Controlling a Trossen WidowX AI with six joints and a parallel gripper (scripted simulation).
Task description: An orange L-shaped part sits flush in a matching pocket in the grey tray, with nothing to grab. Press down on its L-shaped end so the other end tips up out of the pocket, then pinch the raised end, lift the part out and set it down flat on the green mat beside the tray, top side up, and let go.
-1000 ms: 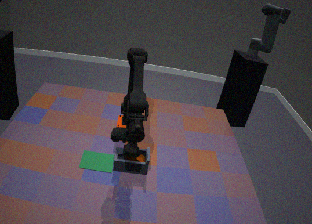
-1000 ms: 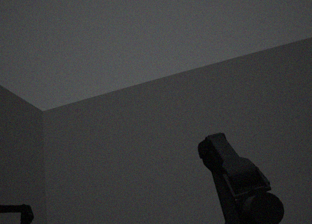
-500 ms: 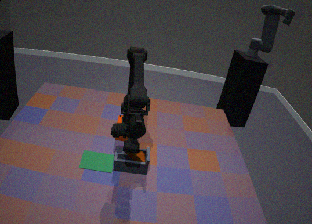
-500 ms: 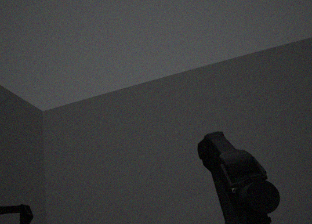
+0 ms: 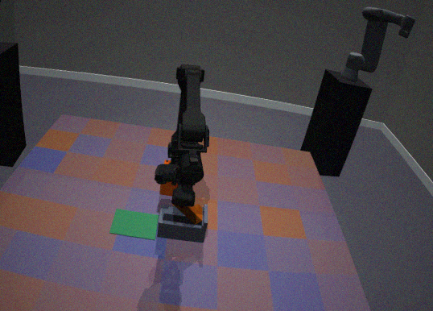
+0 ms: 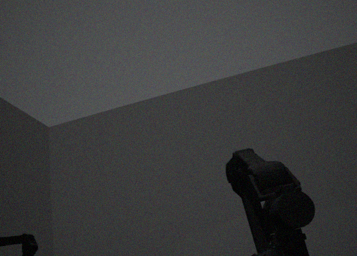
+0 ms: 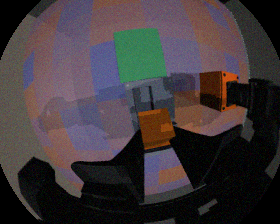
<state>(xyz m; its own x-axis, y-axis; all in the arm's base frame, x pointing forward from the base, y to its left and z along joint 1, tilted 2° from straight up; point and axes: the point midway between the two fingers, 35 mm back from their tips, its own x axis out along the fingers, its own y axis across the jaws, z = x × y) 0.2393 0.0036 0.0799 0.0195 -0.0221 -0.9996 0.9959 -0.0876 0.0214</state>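
The green mat lies 14 cm to the right of my gripper tip, 14 cm below it and 3 cm behind it. The rest, counted from my gripper tip: orange L-shaped part: 3 cm to the left, 3 cm below, 1 cm behind.
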